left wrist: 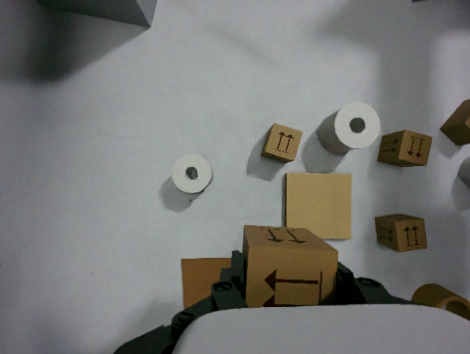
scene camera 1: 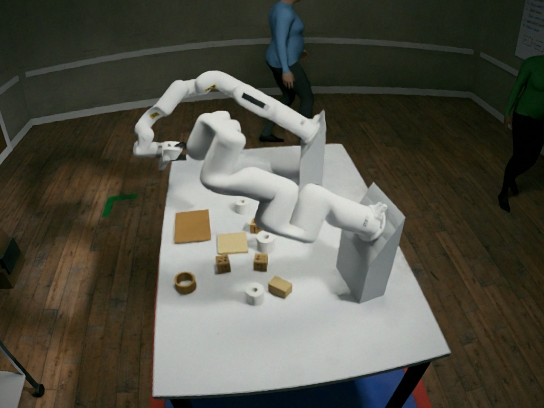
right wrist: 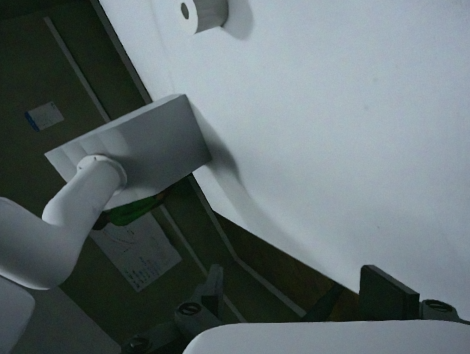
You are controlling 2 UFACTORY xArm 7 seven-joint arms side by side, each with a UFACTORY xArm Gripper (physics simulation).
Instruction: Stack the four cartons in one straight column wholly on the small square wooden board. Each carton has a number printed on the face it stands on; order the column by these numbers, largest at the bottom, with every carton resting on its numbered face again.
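Places are measured from the left arm's base along level axes (x ahead, y left, z up), in centimetres.
Where they show: left gripper, fingertip midpoint: [left wrist: 276,269]; right gripper, fingertip midpoint: [right wrist: 291,288]; left arm's base, origin of the base link: [scene camera 1: 371,223]; right arm's base, origin of the base link: [scene camera 1: 312,133] [right wrist: 102,175].
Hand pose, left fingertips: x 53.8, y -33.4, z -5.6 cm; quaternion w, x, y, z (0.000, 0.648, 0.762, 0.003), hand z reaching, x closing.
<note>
Each offset is from my left fingertips to the top centre of the thing. "pt": to the spot under its first point.
My left gripper [left wrist: 276,269] is shut on a brown carton {dx -0.3, dy +0.0, dz +3.6 cm} [left wrist: 291,280], with arrows on its visible faces, and holds it high above the table. Both are hidden behind the arm in the scene view. The small square wooden board {dx -3.3, dy +12.4, dz -21.8 cm} [scene camera 1: 232,243] [left wrist: 318,206] is pale and bare. One carton {dx -13.2, dy +3.3, dz -18.0 cm} [scene camera 1: 255,226] [left wrist: 282,143] stands on its base-side, partly hidden in the scene view. Another carton {dx -15.6, dy +25.3, dz -18.0 cm} [scene camera 1: 260,262] [left wrist: 406,148] and a third carton {dx -1.0, dy +26.8, dz -18.0 cm} [scene camera 1: 223,263] [left wrist: 401,233] stand on its near side. The numbered faces are hidden. My right gripper [scene camera 1: 183,151] [right wrist: 291,288] is open, empty and high at the far left.
A larger brown square {pt dx +15.6, dy +2.6, dz -21.9 cm} [scene camera 1: 192,226] [left wrist: 200,282] lies beside the board. White rolls {dx -5.8, dy -10.8, dz -17.7 cm} [scene camera 1: 242,205] {dx -17.3, dy +14.3, dz -16.8 cm} [scene camera 1: 265,241] {dx -14.3, dy +42.4, dz -17.5 cm} [scene camera 1: 255,294] stand around the cartons, one close to the board. A plain block {dx -23.2, dy +38.1, dz -18.7 cm} [scene camera 1: 280,286] and a brown ring {dx +12.5, dy +37.5, dz -18.8 cm} [scene camera 1: 185,289] are nearer. Grey arm mounts [scene camera 1: 367,272] [right wrist: 165,145] stand at the right.
</note>
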